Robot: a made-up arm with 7 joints.
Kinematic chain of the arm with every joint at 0, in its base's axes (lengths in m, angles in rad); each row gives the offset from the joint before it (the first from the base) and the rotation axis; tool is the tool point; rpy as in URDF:
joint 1: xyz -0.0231 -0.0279 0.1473 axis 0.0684 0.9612 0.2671
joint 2: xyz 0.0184 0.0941 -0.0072 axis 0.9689 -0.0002 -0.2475
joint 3: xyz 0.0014 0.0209 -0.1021 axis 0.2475 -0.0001 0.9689
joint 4: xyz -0.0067 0.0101 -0.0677 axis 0.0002 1 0
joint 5: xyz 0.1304 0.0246 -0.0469 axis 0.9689 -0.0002 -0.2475
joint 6: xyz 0.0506 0.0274 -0.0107 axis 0.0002 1 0
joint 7: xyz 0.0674 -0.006 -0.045 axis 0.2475 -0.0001 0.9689
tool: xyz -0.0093 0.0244 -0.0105 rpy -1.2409 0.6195 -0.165
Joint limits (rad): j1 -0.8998..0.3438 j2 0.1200..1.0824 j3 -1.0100..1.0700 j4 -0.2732..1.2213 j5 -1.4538..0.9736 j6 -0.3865..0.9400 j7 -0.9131..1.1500
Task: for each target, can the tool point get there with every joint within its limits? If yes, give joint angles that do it. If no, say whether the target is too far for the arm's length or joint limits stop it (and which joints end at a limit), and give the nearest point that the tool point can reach.
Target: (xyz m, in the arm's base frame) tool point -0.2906 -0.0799 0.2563
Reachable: no: joint limits stop it (at a limit: joint 1, joint 2, joint 3, joint 4, joint 5, joint 6, joint 7) | nearest point -0.0213 -0.1079 -0.0884 | short by 0.438 m
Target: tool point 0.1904 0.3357 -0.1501
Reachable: yes | joints -0.3796 0.3500 0.6679 0.6923 -0.4260 0.1357 -0.3569
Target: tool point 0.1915 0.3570 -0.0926
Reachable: yes | joints -0.0714 0.5629 0.4453 0.3247 -0.9372 0.0886 -0.2821
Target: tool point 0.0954 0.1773 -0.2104
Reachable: yes | joints 0.0845 0.6381 -0.7150 0.2630 -0.5883 0.2993 0.5834
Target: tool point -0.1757 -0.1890 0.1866
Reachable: no: joint limits stop it (at a limit: joint 1, joint 2, joint 3, joint 4, joint 5, joint 6, joint 7) | nearest point -0.0213 -0.1079 -0.0884 | short by 0.326 m
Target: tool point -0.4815 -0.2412 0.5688
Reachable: no: too far | nearest point 0.0151 0.2507 0.4144 | short by 0.716 m
